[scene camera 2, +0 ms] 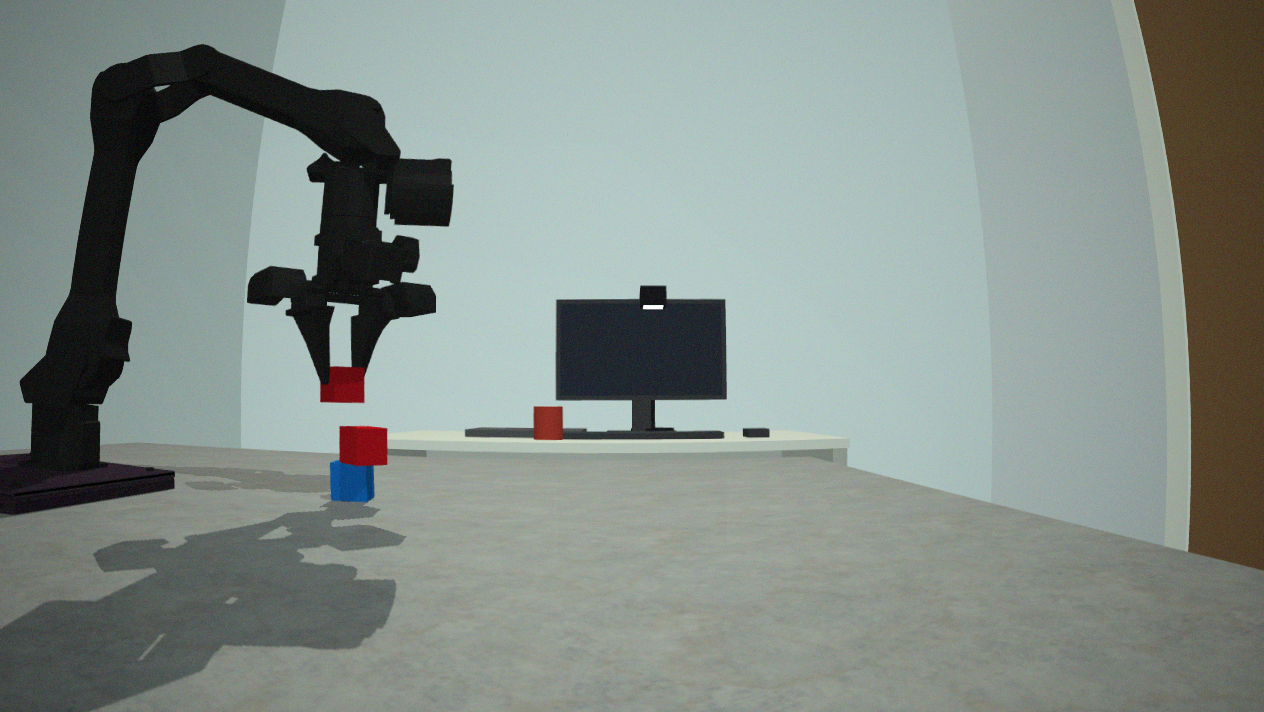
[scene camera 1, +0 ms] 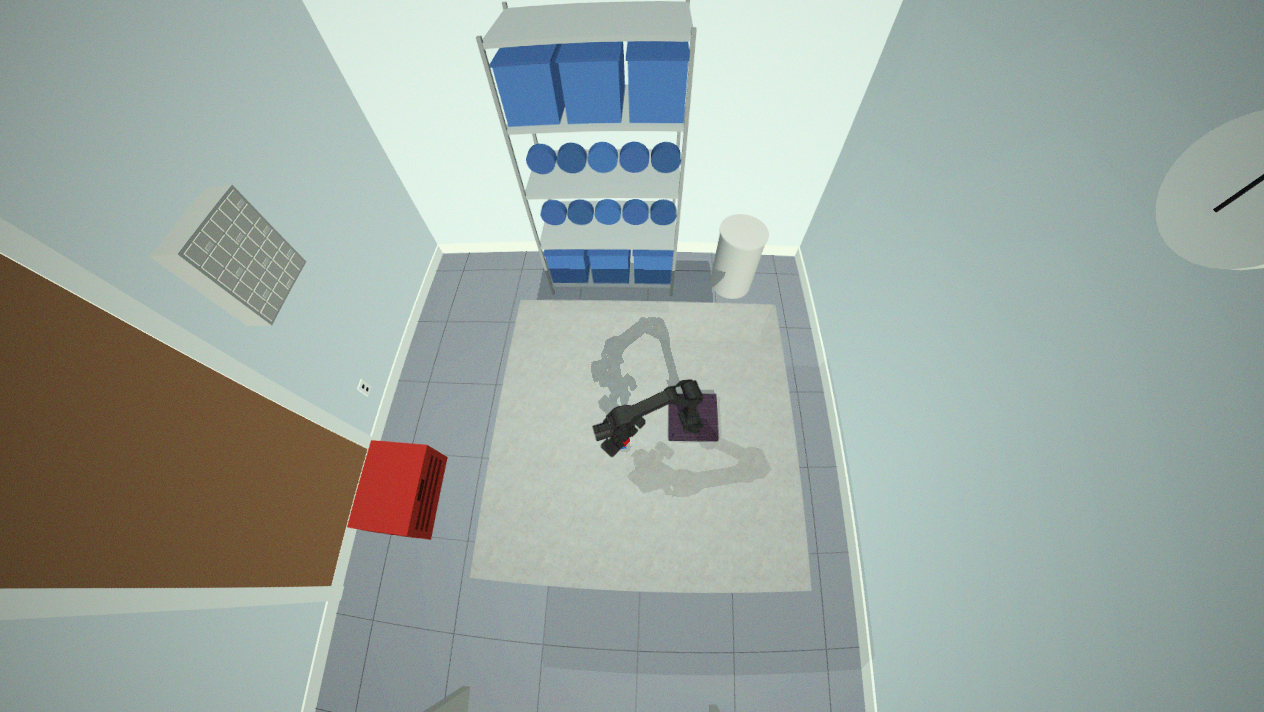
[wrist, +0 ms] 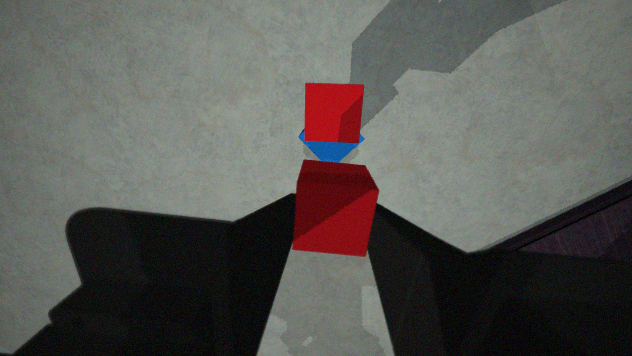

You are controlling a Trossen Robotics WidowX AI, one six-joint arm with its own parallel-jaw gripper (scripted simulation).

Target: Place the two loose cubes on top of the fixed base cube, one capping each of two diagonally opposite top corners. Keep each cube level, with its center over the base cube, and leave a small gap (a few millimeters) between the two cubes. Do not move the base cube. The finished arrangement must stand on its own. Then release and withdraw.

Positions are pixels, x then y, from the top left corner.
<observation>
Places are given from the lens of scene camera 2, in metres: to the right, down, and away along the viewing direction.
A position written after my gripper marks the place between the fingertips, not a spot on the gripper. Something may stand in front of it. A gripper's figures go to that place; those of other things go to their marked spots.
my gripper (scene camera 2: pixel 341 385): -0.27, 0.03, 0.62
red cube (scene camera 2: pixel 346 384): -0.26, 0.03, 0.61
</observation>
